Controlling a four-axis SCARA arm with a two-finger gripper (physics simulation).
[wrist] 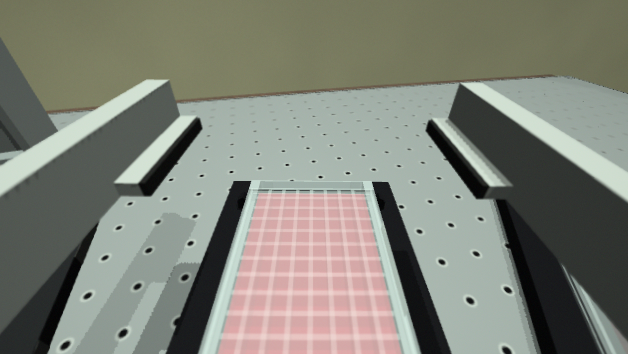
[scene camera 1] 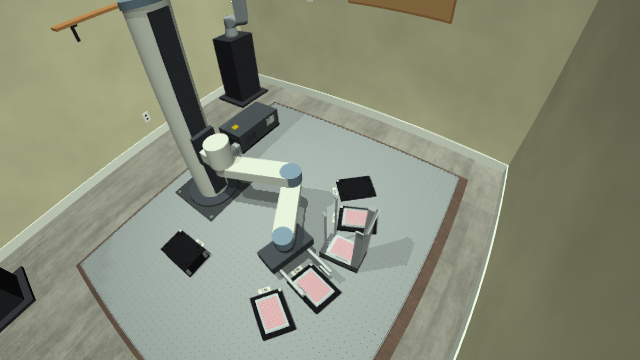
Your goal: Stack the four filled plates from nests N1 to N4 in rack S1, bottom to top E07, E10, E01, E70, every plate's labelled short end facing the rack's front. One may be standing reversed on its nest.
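Frame: origin at the arm's base, x left, y back, z up, level; centimetres.
Seen in the pictures: gripper, fingertip midpoint: (wrist: pixel 314 105) (scene camera 1: pixel 317 284); arm's base at its link origin: (scene camera 1: pixel 214 187).
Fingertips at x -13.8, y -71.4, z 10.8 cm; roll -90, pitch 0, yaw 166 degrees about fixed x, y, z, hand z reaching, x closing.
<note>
Pixels of each thing's middle, then the offset from my fingertips to it. "pt": a spot on its surface instead.
- filled pink-gridded plate at the middle of its body: (wrist: pixel 310 266) (scene camera 1: pixel 313 286) dz -7.6, dx +0.7, dy +2.3 cm
- grey rack at the middle of its body: (scene camera 1: pixel 346 236) dz +5.1, dx +18.3, dy +0.4 cm
- similar black unit at the middle of its body: (scene camera 1: pixel 184 252) dz -6.0, dx -19.4, dy +52.2 cm
- dark box at a spot on its surface: (scene camera 1: pixel 250 125) pt dz +2.0, dx +49.3, dy +76.9 cm
A filled pink-gridded plate (scene camera 1: pixel 314 285) (wrist: pixel 307 270) lies on its black nest (scene camera 1: pixel 317 308) (wrist: pixel 215 270). My gripper (scene camera 1: pixel 316 283) (wrist: pixel 314 105) is open and empty above it, one finger toward each long side, with gaps beside the nest in the wrist view. Another filled plate (scene camera 1: pixel 271 311) lies on the nest to the left, partly showing at the wrist view's lower right. One filled plate (scene camera 1: pixel 342 248) lies low in the grey rack (scene camera 1: pixel 361 252). Another filled plate (scene camera 1: pixel 355 217) lies on a nest behind the rack. Plate codes cannot be read.
A black nest without a plate (scene camera 1: pixel 356 188) lies at the back right; a similar black unit (scene camera 1: pixel 185 252) lies at the left. The rack's tall back panel and posts rise close to the gripper's right in the scene view. A dark box (scene camera 1: pixel 250 125) sits behind the column.
</note>
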